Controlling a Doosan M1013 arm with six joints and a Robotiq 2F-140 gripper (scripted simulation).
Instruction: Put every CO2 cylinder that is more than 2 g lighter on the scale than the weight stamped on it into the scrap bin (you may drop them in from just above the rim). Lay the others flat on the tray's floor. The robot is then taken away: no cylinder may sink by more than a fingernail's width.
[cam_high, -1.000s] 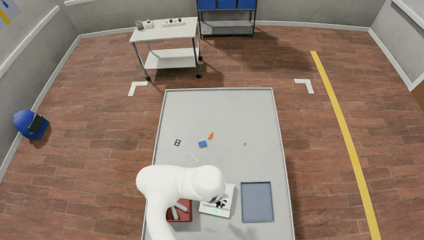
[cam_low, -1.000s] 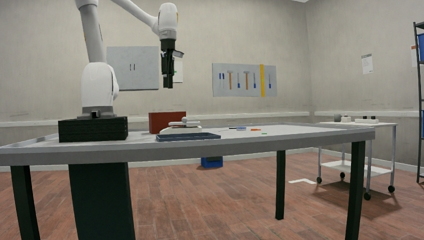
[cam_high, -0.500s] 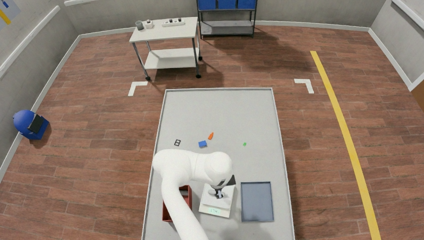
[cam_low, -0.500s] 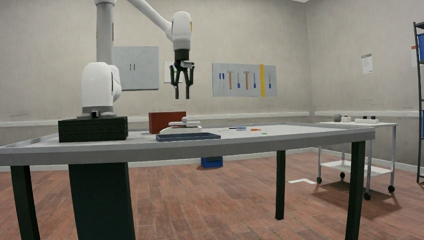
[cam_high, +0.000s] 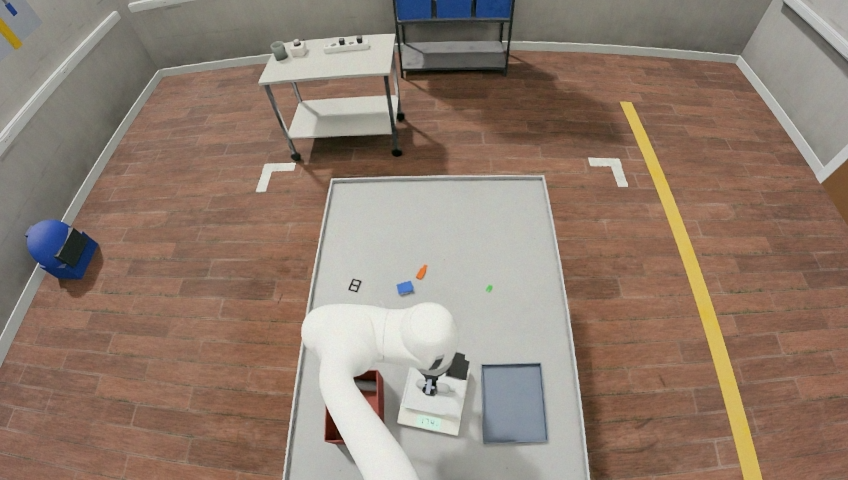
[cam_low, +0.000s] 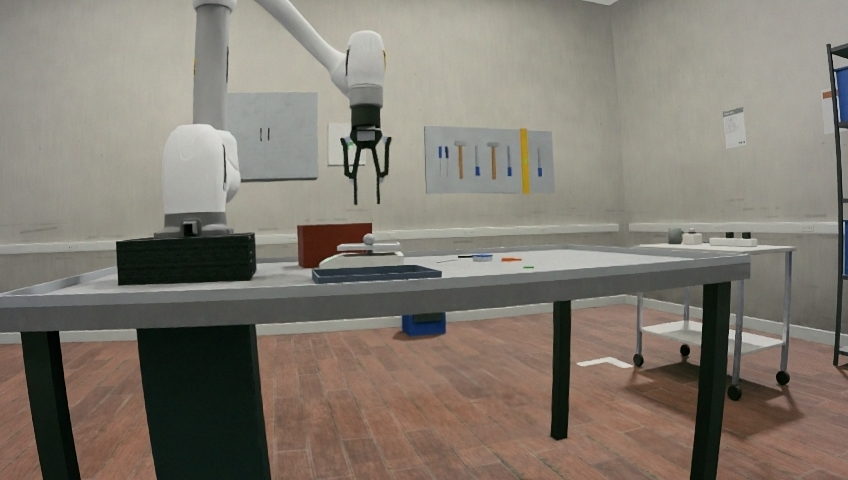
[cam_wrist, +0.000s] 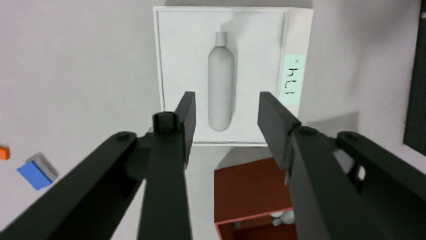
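My gripper is now 130 mm above the grey CO2 cylinder and 20 mm to the left of it. Also, from my hand: scale platform (140 mm below); then scale (160 mm below, 10 mm behind); then red scrap bin (240 mm to the left, 170 mm below, 60 mm behind).
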